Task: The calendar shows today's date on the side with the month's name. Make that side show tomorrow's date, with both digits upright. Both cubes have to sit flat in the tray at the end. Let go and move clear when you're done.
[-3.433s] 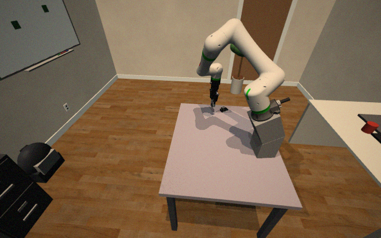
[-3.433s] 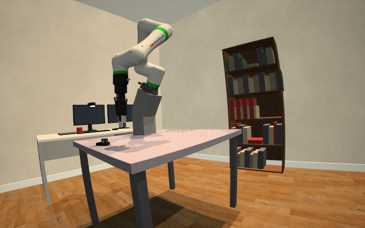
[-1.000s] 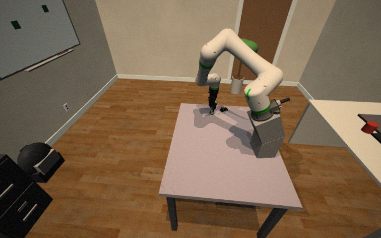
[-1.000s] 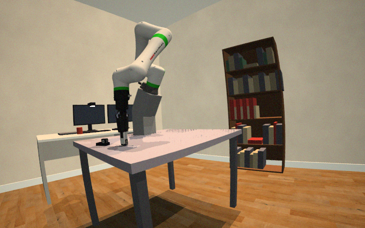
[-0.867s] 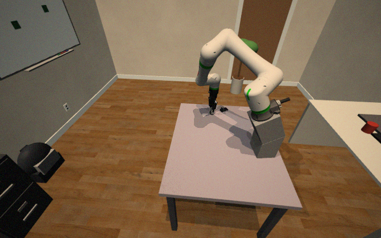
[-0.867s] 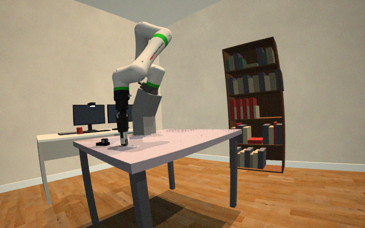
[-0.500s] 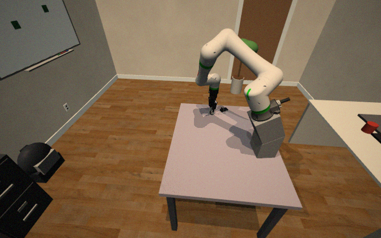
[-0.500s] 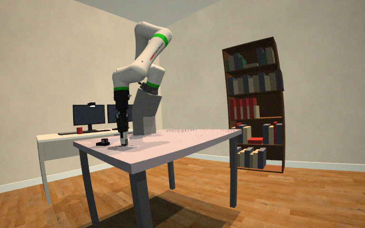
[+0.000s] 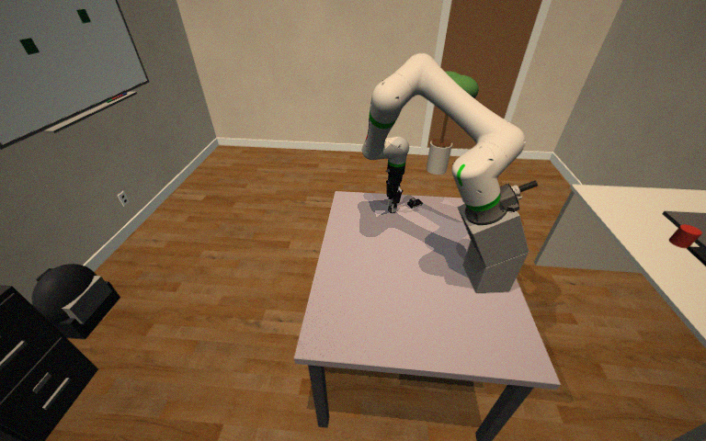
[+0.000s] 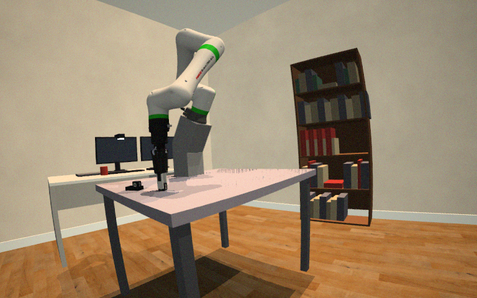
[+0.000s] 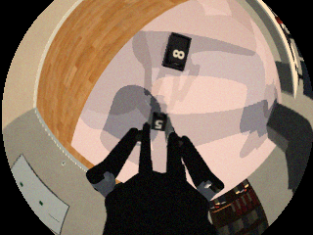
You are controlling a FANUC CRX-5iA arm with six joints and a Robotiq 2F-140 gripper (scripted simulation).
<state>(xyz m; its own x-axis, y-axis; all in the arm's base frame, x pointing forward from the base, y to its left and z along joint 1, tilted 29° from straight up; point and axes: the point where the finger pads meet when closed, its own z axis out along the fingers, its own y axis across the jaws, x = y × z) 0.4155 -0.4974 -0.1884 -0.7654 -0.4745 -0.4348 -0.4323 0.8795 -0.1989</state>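
Now: hand 3 cm above the black digit cube.
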